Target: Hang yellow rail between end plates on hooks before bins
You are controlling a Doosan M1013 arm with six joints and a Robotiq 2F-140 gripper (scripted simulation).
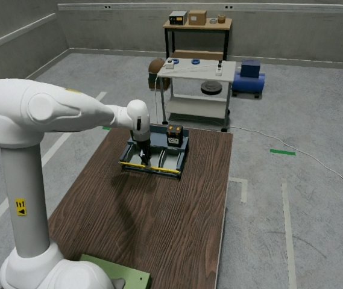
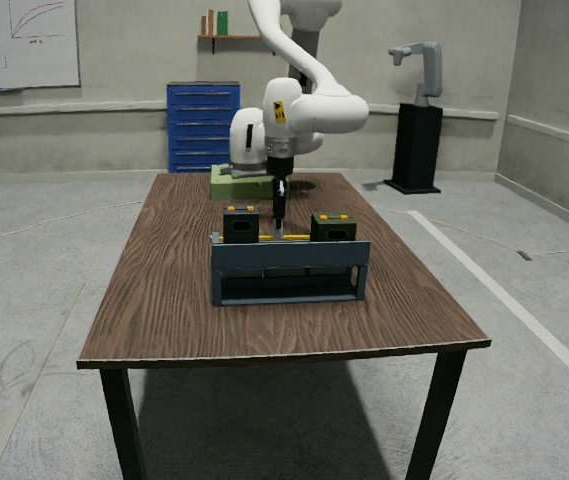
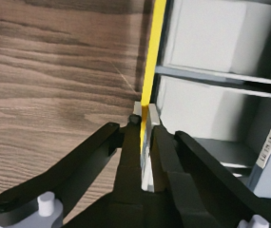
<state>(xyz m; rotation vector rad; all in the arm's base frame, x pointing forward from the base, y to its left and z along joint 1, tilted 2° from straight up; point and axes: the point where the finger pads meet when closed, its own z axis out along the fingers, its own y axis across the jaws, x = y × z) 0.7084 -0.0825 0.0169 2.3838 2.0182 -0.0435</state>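
Right now my hand is 3 cm above the yellow rail.
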